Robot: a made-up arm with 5 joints. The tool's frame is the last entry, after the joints. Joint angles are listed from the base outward. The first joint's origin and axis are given. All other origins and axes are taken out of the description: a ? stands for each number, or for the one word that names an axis. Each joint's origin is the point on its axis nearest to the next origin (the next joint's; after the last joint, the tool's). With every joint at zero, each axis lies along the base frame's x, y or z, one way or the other. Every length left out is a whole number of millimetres.
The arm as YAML. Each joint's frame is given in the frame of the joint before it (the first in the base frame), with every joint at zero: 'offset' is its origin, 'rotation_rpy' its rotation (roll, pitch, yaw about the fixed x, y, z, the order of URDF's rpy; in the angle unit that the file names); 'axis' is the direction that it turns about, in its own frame. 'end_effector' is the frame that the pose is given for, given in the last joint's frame.
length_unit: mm
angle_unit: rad
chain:
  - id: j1
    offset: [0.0, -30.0, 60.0]
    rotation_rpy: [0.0, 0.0, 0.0]
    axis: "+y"
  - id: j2
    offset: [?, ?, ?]
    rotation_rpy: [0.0, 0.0, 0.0]
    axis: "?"
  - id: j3
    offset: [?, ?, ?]
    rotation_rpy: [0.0, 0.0, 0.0]
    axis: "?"
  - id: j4
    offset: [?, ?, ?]
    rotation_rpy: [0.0, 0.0, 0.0]
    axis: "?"
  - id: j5
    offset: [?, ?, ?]
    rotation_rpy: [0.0, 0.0, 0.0]
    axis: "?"
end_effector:
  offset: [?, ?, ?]
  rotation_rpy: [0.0, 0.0, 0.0]
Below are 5 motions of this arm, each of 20 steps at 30 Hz.
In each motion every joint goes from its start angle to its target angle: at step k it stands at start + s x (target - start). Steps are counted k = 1, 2, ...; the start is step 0. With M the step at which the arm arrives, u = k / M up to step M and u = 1 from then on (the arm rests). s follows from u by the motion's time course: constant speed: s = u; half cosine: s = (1 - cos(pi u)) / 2; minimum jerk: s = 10 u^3 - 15 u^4 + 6 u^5.
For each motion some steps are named. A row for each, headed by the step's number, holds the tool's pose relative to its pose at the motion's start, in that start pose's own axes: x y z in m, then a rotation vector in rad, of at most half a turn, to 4 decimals.
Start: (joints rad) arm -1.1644 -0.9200 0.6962 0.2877 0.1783
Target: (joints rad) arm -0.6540 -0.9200 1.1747 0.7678 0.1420
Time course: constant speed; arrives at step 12
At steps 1, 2, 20:
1: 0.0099 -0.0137 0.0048 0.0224 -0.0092 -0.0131
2: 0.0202 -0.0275 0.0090 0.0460 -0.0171 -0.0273
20: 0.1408 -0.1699 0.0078 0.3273 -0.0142 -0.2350

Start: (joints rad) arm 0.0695 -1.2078 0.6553 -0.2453 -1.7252
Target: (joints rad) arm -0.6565 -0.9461 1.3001 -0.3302 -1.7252
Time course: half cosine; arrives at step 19
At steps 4, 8, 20:
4: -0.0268 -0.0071 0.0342 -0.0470 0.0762 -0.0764
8: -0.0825 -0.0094 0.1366 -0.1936 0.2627 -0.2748
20: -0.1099 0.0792 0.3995 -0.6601 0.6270 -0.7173

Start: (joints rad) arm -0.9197 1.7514 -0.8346 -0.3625 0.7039
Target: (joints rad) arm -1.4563 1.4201 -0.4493 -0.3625 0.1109
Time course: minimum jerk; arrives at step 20
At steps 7, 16, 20:
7: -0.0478 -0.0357 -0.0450 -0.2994 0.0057 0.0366
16: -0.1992 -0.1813 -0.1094 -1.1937 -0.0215 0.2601
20: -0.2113 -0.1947 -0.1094 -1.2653 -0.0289 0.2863

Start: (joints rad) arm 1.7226 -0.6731 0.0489 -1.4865 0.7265
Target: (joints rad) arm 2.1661 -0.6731 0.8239 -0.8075 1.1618
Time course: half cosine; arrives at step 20
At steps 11, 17, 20:
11: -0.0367 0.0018 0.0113 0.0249 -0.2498 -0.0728
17: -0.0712 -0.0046 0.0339 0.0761 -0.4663 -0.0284
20: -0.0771 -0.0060 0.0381 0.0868 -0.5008 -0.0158

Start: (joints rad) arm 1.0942 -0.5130 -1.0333 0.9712 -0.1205
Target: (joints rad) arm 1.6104 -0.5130 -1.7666 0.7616 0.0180
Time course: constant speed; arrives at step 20
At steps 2, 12, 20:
2: 0.0091 0.0181 0.0068 -0.0959 0.0455 0.0385
12: 0.0432 0.1037 -0.0033 -0.5680 0.3049 0.1925
20: 0.0545 0.1444 -0.0525 -0.9368 0.5457 0.2543

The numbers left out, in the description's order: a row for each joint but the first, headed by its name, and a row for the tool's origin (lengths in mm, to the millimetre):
j2: xyz -210.0 0.0 240.0, axis +x
j3: xyz 0.0 20.0 -170.0, axis -y
j4: xyz -100.0 0.0 270.0, axis -z
j5: xyz 110.0 60.0 0.0, axis +x
tool: xyz 0.0 30.0 -60.0

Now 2 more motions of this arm.
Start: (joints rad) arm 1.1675 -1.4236 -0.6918 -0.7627 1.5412
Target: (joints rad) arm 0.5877 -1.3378 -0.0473 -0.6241 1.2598
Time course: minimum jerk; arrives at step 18
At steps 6, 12, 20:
6: -0.0194 -0.0236 -0.0415 -0.1014 -0.1261 0.1636
12: -0.0092 -0.1001 -0.1647 -0.3970 -0.5753 0.5388
20: 0.0184 -0.1262 -0.2062 -0.5065 -0.7696 0.6421

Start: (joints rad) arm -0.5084 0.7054 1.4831 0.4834 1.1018
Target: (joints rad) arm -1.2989 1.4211 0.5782 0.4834 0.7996
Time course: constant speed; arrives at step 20
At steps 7, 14, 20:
7: 0.0349 -0.0158 0.0760 0.0654 -0.0498 -0.2969
14: 0.0691 -0.0717 0.1598 0.2026 0.0668 -0.5948
20: 0.0896 -0.1453 0.2141 0.3575 0.3024 -0.7951

